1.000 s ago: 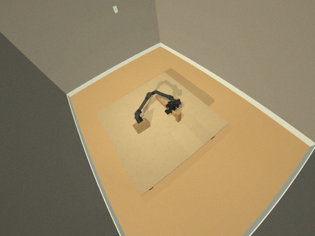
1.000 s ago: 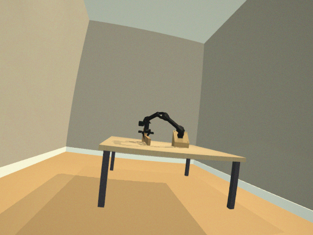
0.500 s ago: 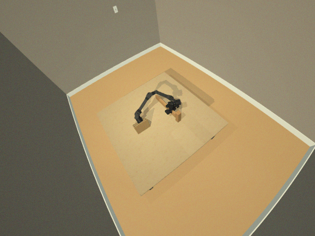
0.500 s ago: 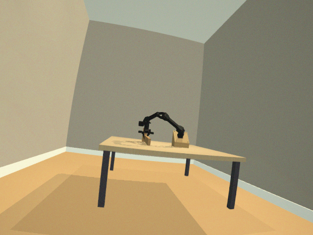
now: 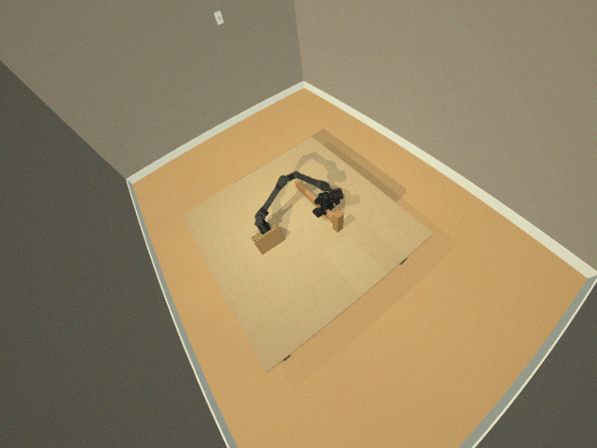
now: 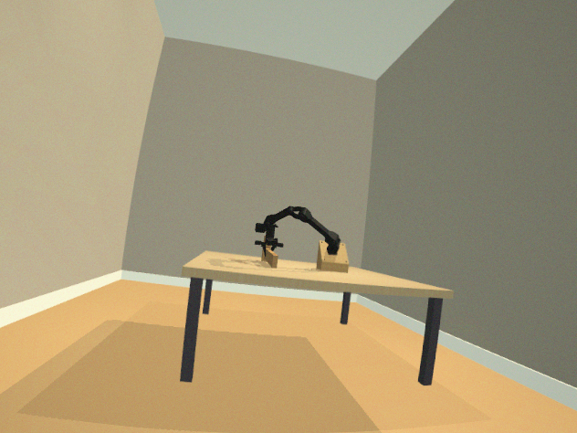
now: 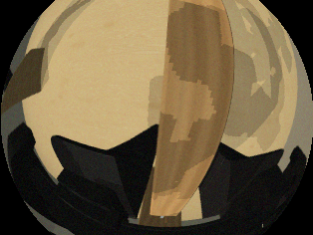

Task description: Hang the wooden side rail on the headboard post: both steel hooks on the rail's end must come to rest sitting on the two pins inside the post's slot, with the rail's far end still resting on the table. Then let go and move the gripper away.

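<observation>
Now: gripper tip 12 cm to the left of the headboard post and 4 cm below it.
</observation>
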